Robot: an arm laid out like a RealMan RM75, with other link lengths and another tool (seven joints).
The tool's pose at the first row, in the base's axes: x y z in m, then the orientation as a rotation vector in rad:
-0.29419 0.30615 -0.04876 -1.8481 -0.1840 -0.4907
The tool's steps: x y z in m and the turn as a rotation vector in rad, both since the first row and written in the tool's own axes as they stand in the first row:
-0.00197 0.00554 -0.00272 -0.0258 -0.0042 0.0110
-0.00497 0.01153 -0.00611 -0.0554 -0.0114 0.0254
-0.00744 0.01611 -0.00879 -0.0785 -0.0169 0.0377
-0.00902 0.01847 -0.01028 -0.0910 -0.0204 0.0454
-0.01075 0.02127 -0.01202 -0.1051 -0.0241 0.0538
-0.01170 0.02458 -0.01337 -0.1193 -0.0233 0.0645
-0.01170 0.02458 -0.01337 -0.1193 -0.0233 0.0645
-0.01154 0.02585 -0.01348 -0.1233 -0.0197 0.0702
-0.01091 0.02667 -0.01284 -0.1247 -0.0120 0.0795
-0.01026 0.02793 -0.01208 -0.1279 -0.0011 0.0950
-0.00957 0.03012 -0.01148 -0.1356 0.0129 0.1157
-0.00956 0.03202 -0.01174 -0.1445 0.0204 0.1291
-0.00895 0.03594 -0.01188 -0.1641 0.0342 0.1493
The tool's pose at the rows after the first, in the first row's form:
-0.29460 0.30200 -0.05372 -1.8745 -0.1710 -0.4836
-0.29594 0.29719 -0.05933 -1.9054 -0.1558 -0.4719
-0.29714 0.29345 -0.06367 -1.9294 -0.1428 -0.4620
-0.29806 0.29146 -0.06601 -1.9424 -0.1350 -0.4553
-0.29902 0.28911 -0.06873 -1.9571 -0.1264 -0.4482
-0.29899 0.28686 -0.07166 -1.9705 -0.1124 -0.4436
-0.29899 0.28686 -0.07166 -1.9705 -0.1124 -0.4436
-0.29841 0.28632 -0.07267 -1.9733 -0.1036 -0.4435
-0.29739 0.28657 -0.07329 -1.9723 -0.0892 -0.4443
-0.29617 0.28679 -0.07431 -1.9720 -0.0663 -0.4440
-0.29460 0.28655 -0.07608 -1.9748 -0.0353 -0.4435
-0.29397 0.28568 -0.07766 -1.9807 -0.0152 -0.4423
-0.29203 0.28418 -0.08078 -1.9946 0.0183 -0.4437

